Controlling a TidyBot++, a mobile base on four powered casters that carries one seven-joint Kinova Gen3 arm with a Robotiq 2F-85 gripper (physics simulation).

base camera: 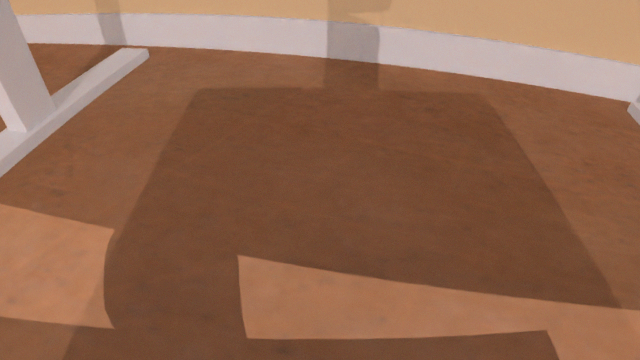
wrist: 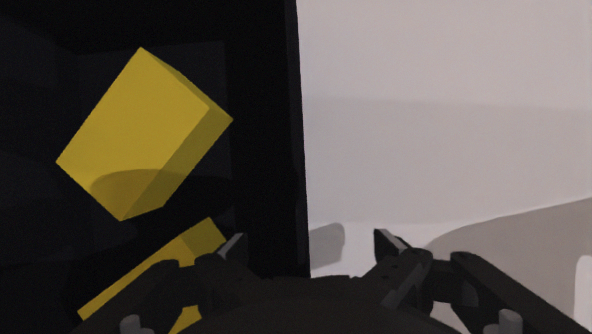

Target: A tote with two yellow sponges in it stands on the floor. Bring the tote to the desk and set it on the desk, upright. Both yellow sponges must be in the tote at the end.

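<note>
A black tote fills the left part of the wrist view, seen from above, with its right wall running down the middle. One yellow sponge lies inside it, turned at an angle. A second yellow sponge lies below it in the tote, partly hidden behind the left finger. The tote stands beside a pale desk top, which shows to its right. My gripper is open, with its fingertips on either side of the tote's right wall and nothing held between them. The tote does not show in the base view.
In the base view a white desk leg with a foot bar stands on the brown floor at the left. The end of another white bar shows at the right edge. A tan wall with a white baseboard runs across the back.
</note>
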